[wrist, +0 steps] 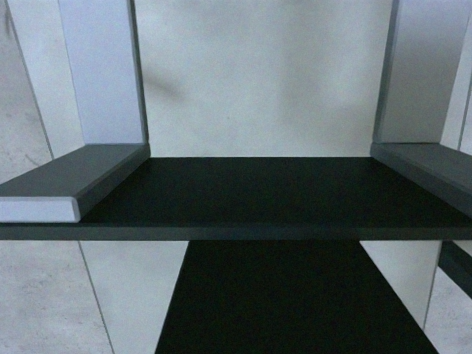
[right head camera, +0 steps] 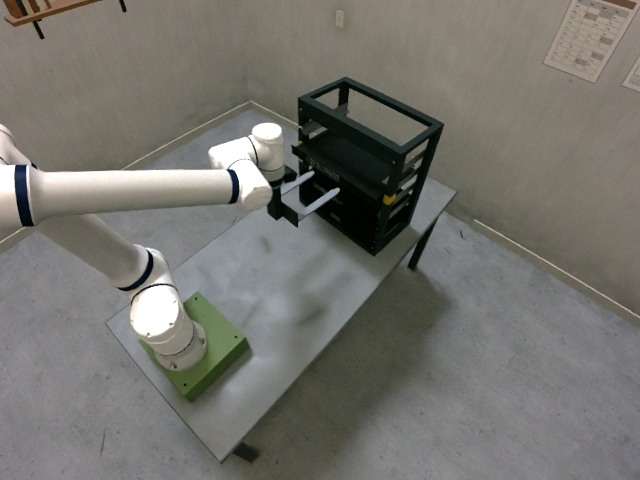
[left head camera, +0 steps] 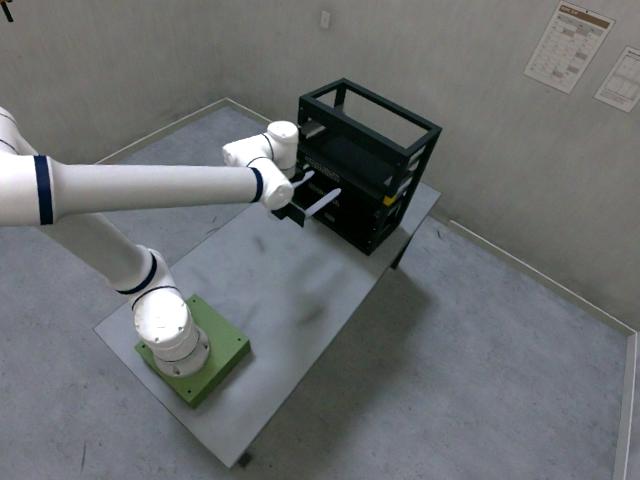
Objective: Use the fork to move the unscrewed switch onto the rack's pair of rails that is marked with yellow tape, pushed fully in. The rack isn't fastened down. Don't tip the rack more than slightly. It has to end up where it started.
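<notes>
The black switch (left head camera: 356, 155) (right head camera: 356, 155) lies in the rack at about the height of the yellow tape (left head camera: 388, 200) (right head camera: 388, 199). In the right head view, the left end of its front panel stands a little out in front of the left post; whether its right end is flush is not clear. The fork (left head camera: 325, 182) (right head camera: 325, 182) is empty. Its two pale tines point at the rack's front, below the switch, with their tips close to the front or just in front of it. In the wrist view the fork's tines (wrist: 257, 80) carry nothing on the part that shows. The rack (left head camera: 369, 142) (right head camera: 369, 139) stands upright.
Another black unit (left head camera: 348, 219) (right head camera: 351, 217) sits lower in the rack. The rack stands near the far end of the grey table (left head camera: 289, 330) (right head camera: 289, 330). The arm's green base block (left head camera: 222, 335) (right head camera: 219, 330) is at the near end. The forearm crosses above the table's left side.
</notes>
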